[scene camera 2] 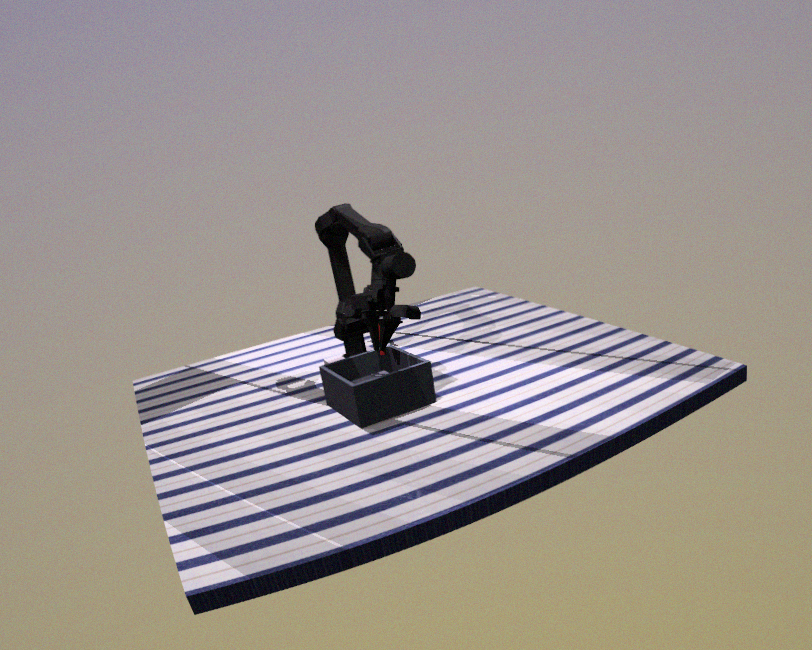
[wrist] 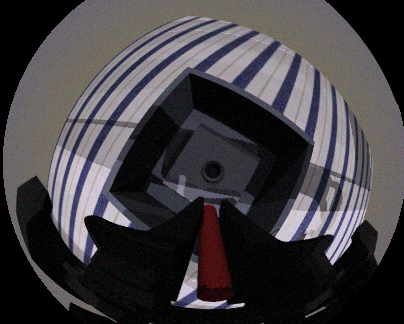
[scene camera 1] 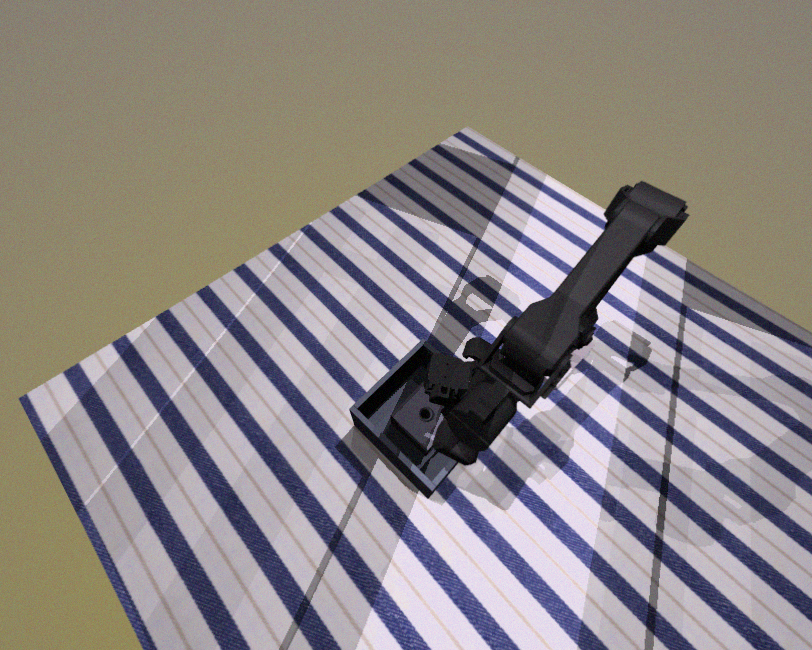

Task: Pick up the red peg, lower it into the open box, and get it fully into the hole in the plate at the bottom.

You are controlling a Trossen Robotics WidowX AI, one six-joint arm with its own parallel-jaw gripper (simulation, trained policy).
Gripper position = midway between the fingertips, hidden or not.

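My gripper (scene camera 1: 444,408) is visible, also in scene camera 2 (scene camera 2: 379,350) and in the wrist view (wrist: 211,203). A dark box (scene camera 2: 409,385) appears too in scene camera 1 (scene camera 1: 371,414) and in the wrist view (wrist: 135,187). Also visible: a red peg (wrist: 214,283) and a grey plate (scene camera 1: 408,418).
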